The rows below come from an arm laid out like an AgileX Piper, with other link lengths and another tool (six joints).
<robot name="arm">
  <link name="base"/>
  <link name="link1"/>
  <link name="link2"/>
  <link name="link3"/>
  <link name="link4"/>
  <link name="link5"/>
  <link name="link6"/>
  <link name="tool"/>
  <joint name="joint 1" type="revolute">
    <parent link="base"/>
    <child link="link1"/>
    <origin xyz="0 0 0.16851" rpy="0 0 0"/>
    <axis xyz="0 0 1"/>
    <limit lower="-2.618" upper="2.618"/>
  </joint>
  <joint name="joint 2" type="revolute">
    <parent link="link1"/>
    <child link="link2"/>
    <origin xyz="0 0 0" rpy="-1.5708 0 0"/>
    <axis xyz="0 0 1"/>
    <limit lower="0" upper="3.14"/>
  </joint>
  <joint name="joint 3" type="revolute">
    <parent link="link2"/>
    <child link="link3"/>
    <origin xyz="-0.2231 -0.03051 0" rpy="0 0 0"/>
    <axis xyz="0 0 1"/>
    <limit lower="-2.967" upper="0"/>
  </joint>
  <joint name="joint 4" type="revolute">
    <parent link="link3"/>
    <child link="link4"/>
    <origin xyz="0.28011 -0.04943 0" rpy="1.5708 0 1.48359"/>
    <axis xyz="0 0 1"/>
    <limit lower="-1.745" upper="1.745"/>
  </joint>
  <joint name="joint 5" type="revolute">
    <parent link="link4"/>
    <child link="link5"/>
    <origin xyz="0 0 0" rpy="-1.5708 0 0"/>
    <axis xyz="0 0 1"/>
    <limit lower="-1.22" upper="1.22"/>
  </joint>
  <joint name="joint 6" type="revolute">
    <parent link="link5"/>
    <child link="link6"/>
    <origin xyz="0 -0.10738 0" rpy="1.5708 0 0"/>
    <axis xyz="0 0 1"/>
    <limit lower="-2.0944" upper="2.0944"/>
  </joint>
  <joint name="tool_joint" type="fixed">
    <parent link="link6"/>
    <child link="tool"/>
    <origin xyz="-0.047 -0.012 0.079" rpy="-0.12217 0 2.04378"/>
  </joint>
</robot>
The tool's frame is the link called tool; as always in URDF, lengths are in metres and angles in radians.
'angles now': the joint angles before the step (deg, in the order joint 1, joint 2, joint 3, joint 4, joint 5, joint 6). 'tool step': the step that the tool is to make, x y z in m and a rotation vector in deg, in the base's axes. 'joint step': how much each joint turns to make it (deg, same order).
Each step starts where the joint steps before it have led.
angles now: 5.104 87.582 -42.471 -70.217 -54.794 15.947
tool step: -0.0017 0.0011 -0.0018 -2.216 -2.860 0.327
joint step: -0.006 0.006 -0.002 -0.002 0.355 -3.617
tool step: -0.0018 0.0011 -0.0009 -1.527 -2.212 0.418
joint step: 0.014 -0.012 0.006 0.007 0.053 -2.717
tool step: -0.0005 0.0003 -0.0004 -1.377 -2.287 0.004
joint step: -0.006 0.003 -0.011 0.488 0.211 -2.910
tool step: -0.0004 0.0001 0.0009 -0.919 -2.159 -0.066
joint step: 0.000 -0.056 0.012 0.757 0.000 -2.669
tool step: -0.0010 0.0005 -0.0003 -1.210 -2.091 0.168
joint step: -0.011 -0.003 0.004 0.348 -0.008 -2.610
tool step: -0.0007 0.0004 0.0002 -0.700 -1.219 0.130
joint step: 0.009 -0.071 -0.017 0.132 0.006 -1.414
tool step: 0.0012 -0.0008 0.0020 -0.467 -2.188 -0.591
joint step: 0.002 0.003 0.005 1.549 -0.001 -2.859
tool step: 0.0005 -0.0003 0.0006 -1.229 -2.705 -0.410
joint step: 0.003 0.010 -0.004 1.225 0.111 -3.552
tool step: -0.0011 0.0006 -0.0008 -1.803 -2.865 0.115
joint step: -0.015 -0.005 -0.004 0.482 -0.006 -3.641
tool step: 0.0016 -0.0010 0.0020 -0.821 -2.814 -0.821
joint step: 0.015 -0.008 0.010 1.921 0.009 -3.751
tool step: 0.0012 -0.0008 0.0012 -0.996 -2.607 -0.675
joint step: -0.006 0.011 -0.001 1.545 -0.008 -3.499
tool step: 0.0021 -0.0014 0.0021 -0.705 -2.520 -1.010
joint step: 0.002 -0.010 -0.003 1.966 0.008 -3.451
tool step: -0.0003 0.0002 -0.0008 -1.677 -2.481 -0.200
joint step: -0.012 -0.007 0.007 0.622 -0.008 -3.323
